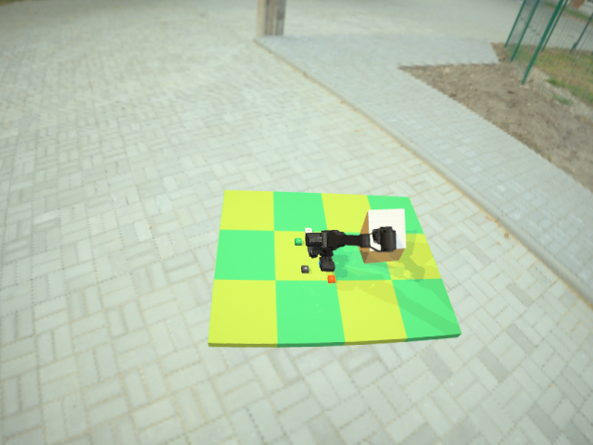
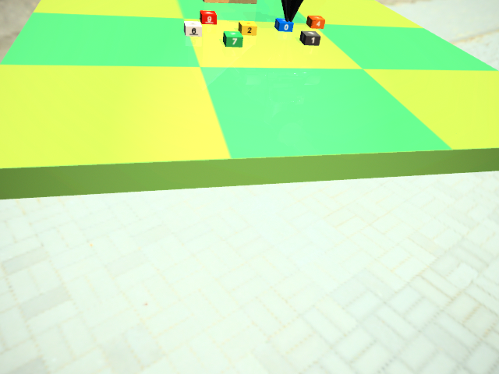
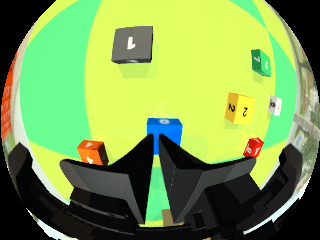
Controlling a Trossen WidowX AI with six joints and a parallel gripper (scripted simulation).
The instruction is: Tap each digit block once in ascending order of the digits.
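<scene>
Right now the blue block is 10 mm to the right of my gripper tip and 10 mm below it. Also, from my gripper tip: yellow block 100 mm to the right, 10 mm below, 10 mm ahead; then orange block 80 mm to the left, 20 mm behind, 10 mm below; then black block 90 mm ahead, 10 mm to the left, 10 mm below.
</scene>
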